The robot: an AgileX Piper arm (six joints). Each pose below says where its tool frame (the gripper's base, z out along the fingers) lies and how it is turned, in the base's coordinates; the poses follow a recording.
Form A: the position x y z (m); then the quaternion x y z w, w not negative.
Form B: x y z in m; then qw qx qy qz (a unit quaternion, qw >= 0). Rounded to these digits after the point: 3 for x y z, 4 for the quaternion.
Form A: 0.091, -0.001, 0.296, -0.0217, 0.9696, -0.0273, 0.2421
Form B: 0.091, -0.001, 0.296, 0.2421, -0.0217, 0.9696, -0.0273
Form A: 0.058, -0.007, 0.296, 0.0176, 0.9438, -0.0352, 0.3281
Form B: 0.058, -0.007, 0.296, 0.3281, 0.0176, 0.9438, -0.0352
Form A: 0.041, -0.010, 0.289, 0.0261, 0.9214, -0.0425, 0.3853
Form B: 0.041, -0.010, 0.289, 0.3853, 0.0261, 0.9214, -0.0425
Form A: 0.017, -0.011, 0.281, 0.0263, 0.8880, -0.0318, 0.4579
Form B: 0.017, -0.011, 0.281, 0.4579, 0.0263, 0.8880, -0.0318
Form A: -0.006, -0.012, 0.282, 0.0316, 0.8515, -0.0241, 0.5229
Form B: -0.006, -0.012, 0.282, 0.5229, 0.0316, 0.8515, -0.0241
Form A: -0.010, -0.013, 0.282, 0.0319, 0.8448, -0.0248, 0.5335
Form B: -0.010, -0.013, 0.282, 0.5335, 0.0319, 0.8448, -0.0248
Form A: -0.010, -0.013, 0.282, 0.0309, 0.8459, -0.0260, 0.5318
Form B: -0.010, -0.013, 0.282, 0.5318, 0.0309, 0.8459, -0.0260
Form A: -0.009, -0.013, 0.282, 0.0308, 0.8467, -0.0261, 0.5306
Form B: -0.009, -0.013, 0.282, 0.5306, 0.0308, 0.8467, -0.0261
